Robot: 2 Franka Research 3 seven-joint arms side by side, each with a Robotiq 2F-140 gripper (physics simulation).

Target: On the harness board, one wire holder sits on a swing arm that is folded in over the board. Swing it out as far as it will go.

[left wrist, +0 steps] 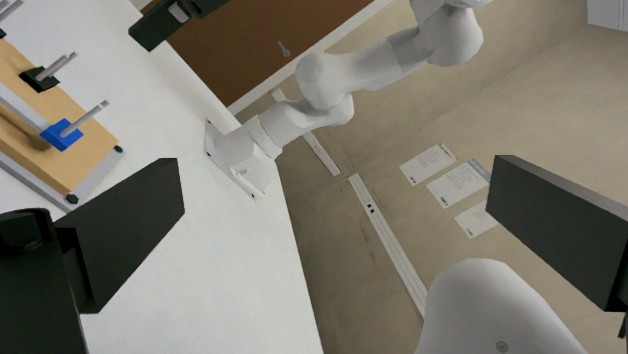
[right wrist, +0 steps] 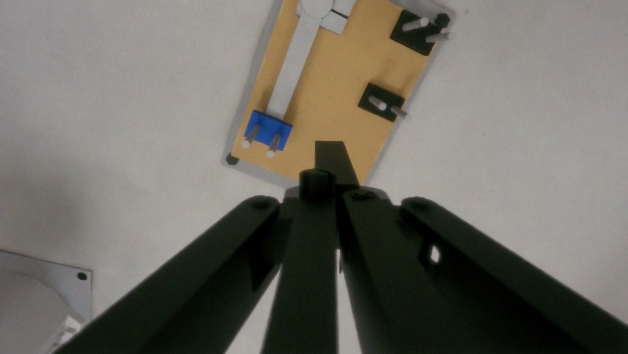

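Note:
The harness board lies on the white table. Its grey swing arm carries a blue wire holder with two upright pegs. In the right wrist view the arm runs along the board's left long edge, over the board, from a round pivot at the top. The holder is near the lower left corner. My right gripper is shut and empty, its tips over the board's lower edge in that view, apart from the holder. My left gripper is open and empty, away from the board.
Two black wire holders with pegs stand along the board's other long edge; one black holder also shows in the left wrist view. A white robot arm is mounted near the table's edge. Black bolts sit at the board's corners.

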